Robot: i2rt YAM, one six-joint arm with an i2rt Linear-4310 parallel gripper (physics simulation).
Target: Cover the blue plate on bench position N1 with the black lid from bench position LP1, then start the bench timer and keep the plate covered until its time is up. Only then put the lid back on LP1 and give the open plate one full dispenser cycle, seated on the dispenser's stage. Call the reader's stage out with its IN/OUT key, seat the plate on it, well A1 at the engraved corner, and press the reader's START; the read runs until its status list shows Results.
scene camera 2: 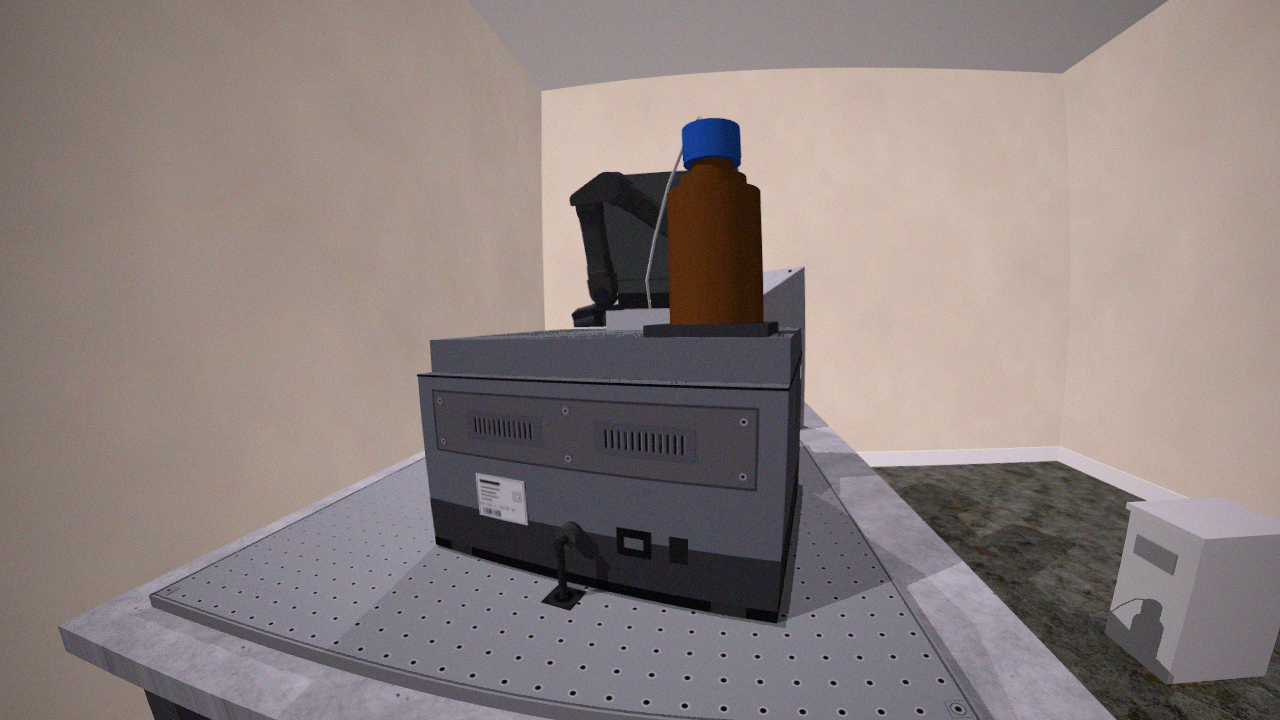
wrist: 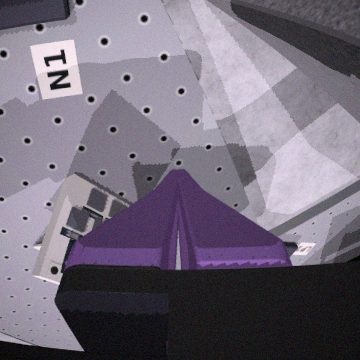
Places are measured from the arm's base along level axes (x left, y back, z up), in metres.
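Where they show: gripper, fingertip midpoint: (wrist: 177, 180).
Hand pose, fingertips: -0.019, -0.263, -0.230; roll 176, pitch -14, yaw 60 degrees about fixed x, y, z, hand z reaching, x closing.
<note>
Each offset is from my fingertips to the centre of the thing, as dx, dy, dz. "spot": to the spot under its first point. Level surfaces: height alone.
My gripper (wrist: 177, 180) is shut, its purple fingertips together with nothing seen between them, above the bench in the wrist view. The pale bench timer {+0.040, -0.109, -0.051} (wrist: 55, 237) stands left of the fingers, partly hidden by them; some of its square keys show and its display is mostly hidden. The N1 label {spot: -0.059, -0.027, -0.067} (wrist: 56, 69) lies at the upper left. A dark edge {spot: -0.090, -0.016, -0.058} (wrist: 30, 14) of some object shows at the top left corner; whether it is the covered plate I cannot tell. The plate, the black lid and LP1 cannot be made out.
A big grey instrument {spot: +0.733, +0.058, +0.080} (scene camera 2: 608, 438) stands on the perforated bench board {dz -0.068} (scene camera 2: 429, 626), with a brown blue-capped bottle {spot: +0.720, +0.150, +0.233} (scene camera 2: 716, 250) on top. The dark arm (scene camera 2: 597, 241) shows behind it. A white box (scene camera 2: 1194, 591) stands at the right. A small label {spot: +0.277, +0.057, -0.067} (wrist: 304, 248) lies right of the fingers.
</note>
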